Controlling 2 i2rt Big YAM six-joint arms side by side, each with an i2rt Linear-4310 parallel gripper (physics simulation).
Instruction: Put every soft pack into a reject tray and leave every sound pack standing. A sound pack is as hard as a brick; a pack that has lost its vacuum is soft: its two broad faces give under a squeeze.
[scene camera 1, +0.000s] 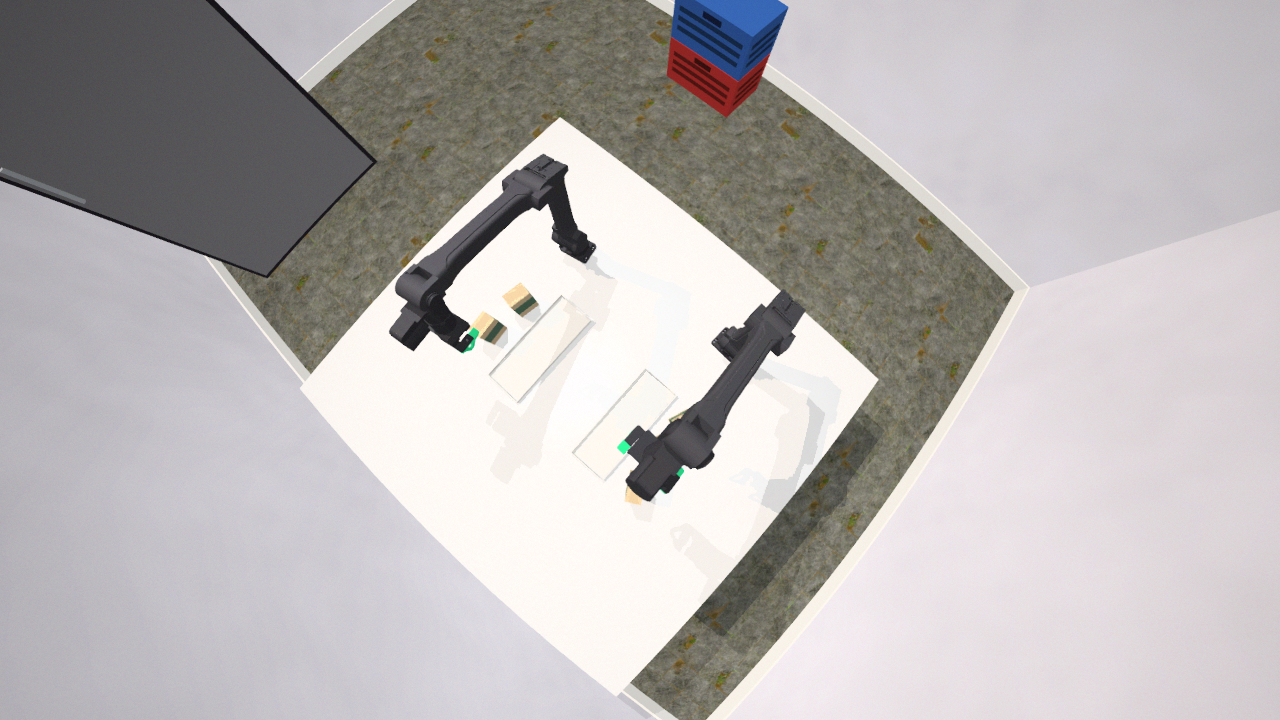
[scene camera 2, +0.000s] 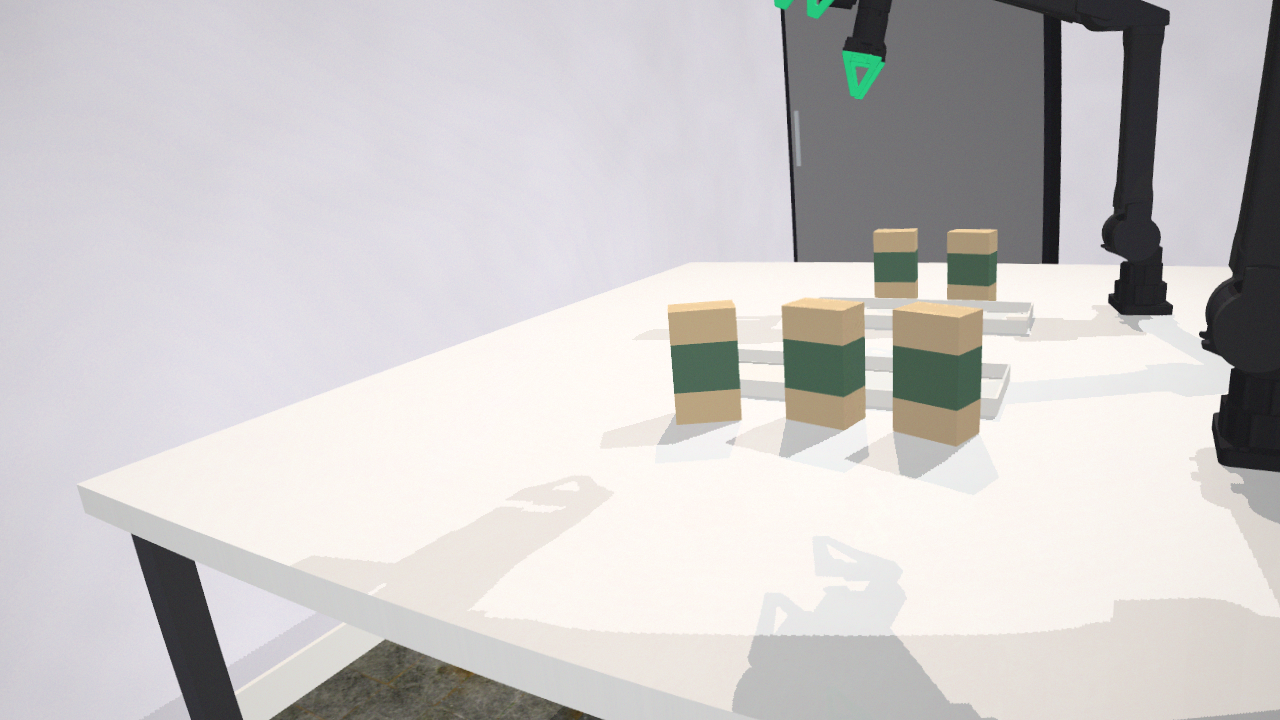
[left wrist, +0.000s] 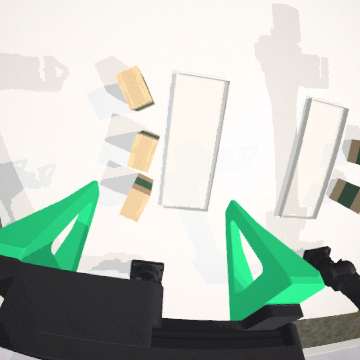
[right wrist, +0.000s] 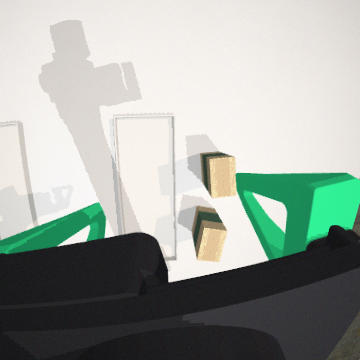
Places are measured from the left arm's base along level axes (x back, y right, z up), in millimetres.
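Pixels of known places: left gripper, fingertip midpoint: (scene camera 2: 797, 13) (left wrist: 164, 196); right gripper, fingertip midpoint: (scene camera 1: 457, 339) (scene camera 2: 856, 97) (right wrist: 168, 195); left arm's base at its link origin: (scene camera 1: 729, 345) (scene camera 2: 1261, 448) (left wrist: 146, 269); right arm's base at its link origin: (scene camera 1: 578, 248) (scene camera 2: 1138, 307) (left wrist: 314, 256).
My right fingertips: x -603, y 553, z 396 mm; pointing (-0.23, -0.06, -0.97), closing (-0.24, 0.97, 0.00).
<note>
Ahead of a thing's pixels: the offset from my right fingertips to its top centre. Level surfaces: height alone.
Three tan packs with green bands (scene camera 2: 705, 367) (scene camera 2: 823, 365) (scene camera 2: 937, 376) stand upright beside one bare white tray @[dx +132, dy -469, dz -374 mm] (scene camera 1: 608, 411) (scene camera 2: 999, 394) (left wrist: 218, 145). Two like packs @[dx +37, dy +103, dz -256 mm] (scene camera 2: 896, 266) @[dx +188, dy +92, dz -256 mm] (scene camera 2: 972, 268) (right wrist: 221, 176) (right wrist: 212, 244) stand upright beside the other bare tray @[dx +112, dy -60, dz -374 mm] (scene camera 1: 526, 334) (right wrist: 175, 190). Softness cannot be seen. My left gripper (scene camera 1: 652, 459) (left wrist: 164, 196) is open and empty, high above the three-pack side; its arm hides most of those packs in scene camera 1. My right gripper (scene camera 1: 469, 340) (right wrist: 168, 195) is open and empty, above the table by the two packs.
The trays lie roughly parallel on the white table @[dz -396 mm] (scene camera 1: 429, 447) (scene camera 2: 447, 429), between the two pack rows. Blue (scene camera 1: 738, 26) and red (scene camera 1: 716, 78) crates are stacked on the floor beyond the table. A dark grey cabinet (scene camera 1: 179, 134) (scene camera 2: 921, 134) stands past another edge.
</note>
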